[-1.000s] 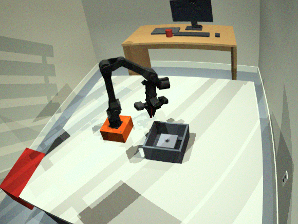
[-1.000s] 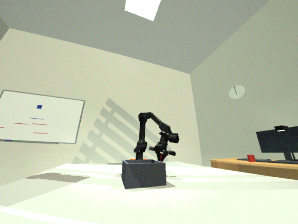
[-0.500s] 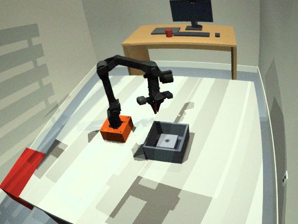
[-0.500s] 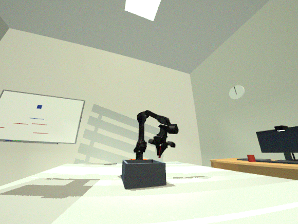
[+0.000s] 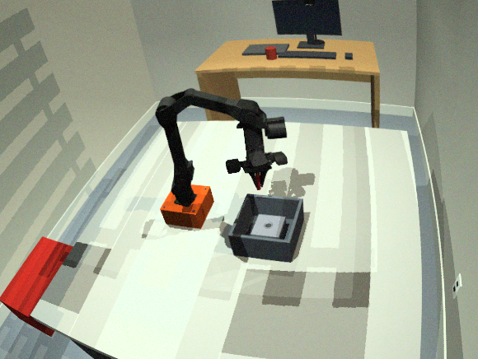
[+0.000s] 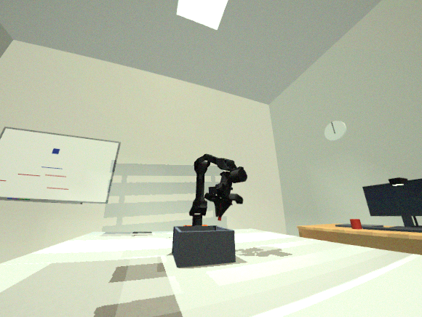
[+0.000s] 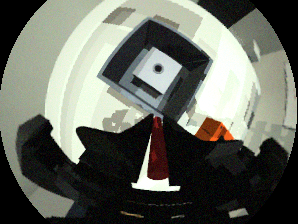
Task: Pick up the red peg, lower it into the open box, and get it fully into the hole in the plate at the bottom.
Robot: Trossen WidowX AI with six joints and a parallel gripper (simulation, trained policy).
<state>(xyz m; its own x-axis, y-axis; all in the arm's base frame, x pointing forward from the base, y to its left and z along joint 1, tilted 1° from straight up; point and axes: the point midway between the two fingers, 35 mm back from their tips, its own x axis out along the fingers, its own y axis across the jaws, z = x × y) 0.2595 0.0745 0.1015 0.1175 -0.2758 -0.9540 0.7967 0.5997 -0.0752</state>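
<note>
Now: the red peg 1 cm behind my gripper tip, 1 cm to the left of it and 2 cm above it. The rest, counted from my gripper tip: grey box (6 cm ahead, 8 cm to the right, 11 cm below); plate (6 cm ahead, 8 cm to the right, 9 cm below).
</note>
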